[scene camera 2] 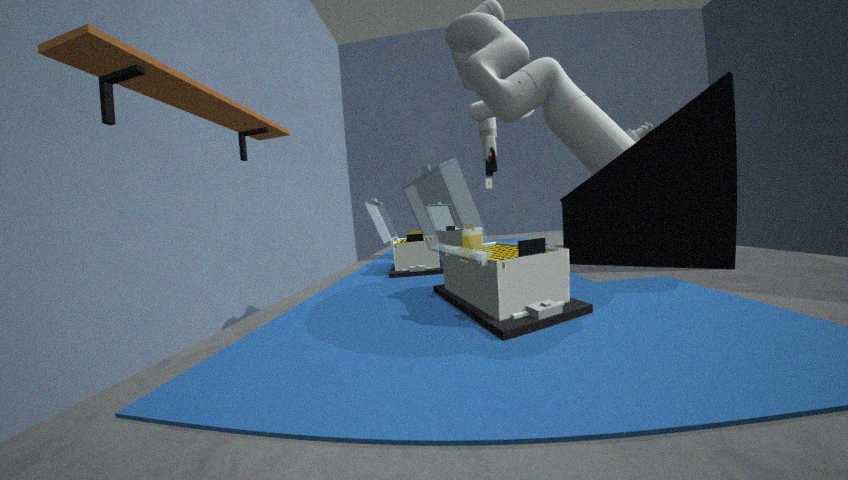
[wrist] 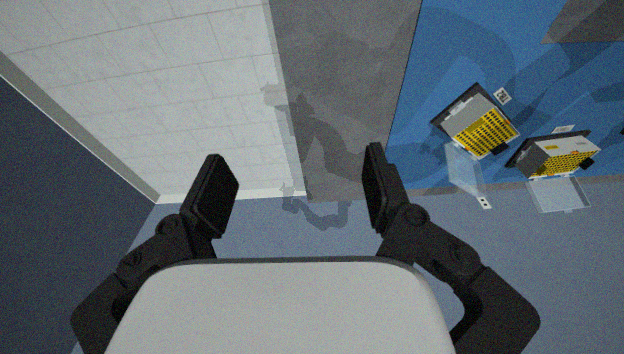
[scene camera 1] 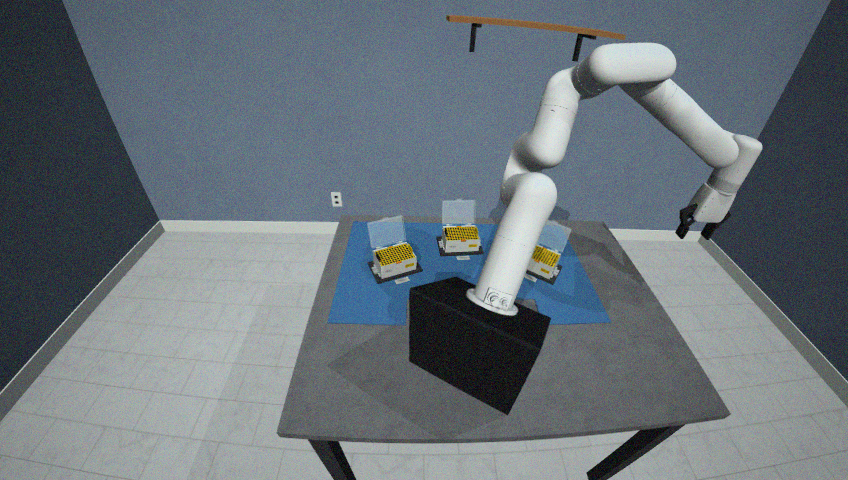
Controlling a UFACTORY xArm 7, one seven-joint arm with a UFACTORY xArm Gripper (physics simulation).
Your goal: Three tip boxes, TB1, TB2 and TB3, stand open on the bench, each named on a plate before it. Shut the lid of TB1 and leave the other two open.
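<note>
My gripper is here for me to see, and the wrist view shows it as well. I can also see a blue mat.
</note>
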